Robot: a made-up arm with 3 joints. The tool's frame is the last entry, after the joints. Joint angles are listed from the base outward. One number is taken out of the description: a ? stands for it. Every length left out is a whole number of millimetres.
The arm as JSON. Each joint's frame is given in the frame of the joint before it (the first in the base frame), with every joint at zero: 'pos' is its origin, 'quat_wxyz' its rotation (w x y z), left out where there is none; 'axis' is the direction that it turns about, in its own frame. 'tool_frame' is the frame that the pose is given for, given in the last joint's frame.
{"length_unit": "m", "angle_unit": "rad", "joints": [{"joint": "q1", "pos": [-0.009, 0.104, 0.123], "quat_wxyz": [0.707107, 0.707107, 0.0, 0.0], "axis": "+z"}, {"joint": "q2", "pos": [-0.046, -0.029, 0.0], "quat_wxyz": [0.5, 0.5, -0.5, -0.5], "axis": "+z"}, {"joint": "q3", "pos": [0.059, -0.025, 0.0], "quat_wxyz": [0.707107, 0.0, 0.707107, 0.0], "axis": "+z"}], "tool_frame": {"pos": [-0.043, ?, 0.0], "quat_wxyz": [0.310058, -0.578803, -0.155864, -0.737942]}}
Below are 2 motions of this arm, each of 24 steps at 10 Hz.
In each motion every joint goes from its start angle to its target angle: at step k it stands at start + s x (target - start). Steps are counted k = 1, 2, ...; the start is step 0. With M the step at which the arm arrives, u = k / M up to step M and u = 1 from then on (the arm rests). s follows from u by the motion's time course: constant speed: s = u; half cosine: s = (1 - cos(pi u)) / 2; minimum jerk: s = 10 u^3 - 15 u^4 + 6 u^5.
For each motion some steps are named. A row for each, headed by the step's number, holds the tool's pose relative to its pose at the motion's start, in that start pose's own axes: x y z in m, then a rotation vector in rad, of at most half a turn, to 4 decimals.
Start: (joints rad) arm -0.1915 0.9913 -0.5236
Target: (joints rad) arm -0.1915 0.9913 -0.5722
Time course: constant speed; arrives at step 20
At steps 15, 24:
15: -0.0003 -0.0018 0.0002 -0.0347 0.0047 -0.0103
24: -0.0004 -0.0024 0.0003 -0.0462 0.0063 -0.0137

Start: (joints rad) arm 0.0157 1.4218 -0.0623
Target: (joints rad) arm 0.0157 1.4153 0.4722
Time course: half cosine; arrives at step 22
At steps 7, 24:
7: 0.0008 0.0062 -0.0003 0.1165 -0.0149 0.0357
24: 0.0020 0.0267 0.0039 0.5077 -0.0638 0.1545

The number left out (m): -0.027
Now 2 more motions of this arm.
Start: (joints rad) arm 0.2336 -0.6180 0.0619
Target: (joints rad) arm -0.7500 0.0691 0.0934
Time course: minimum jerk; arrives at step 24
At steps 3, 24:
3: -0.0004 -0.0003 -0.0008 0.0141 0.0005 -0.0134
24: -0.0573 -0.0044 -0.0567 0.6348 0.2059 -0.9865

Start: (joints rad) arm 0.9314 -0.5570 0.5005
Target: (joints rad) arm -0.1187 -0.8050 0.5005
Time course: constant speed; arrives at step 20
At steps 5, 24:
5: -0.0158 0.0011 -0.0209 0.2068 0.1168 -0.1278
24: -0.0598 0.0452 -0.0595 0.8858 0.4165 -0.4476

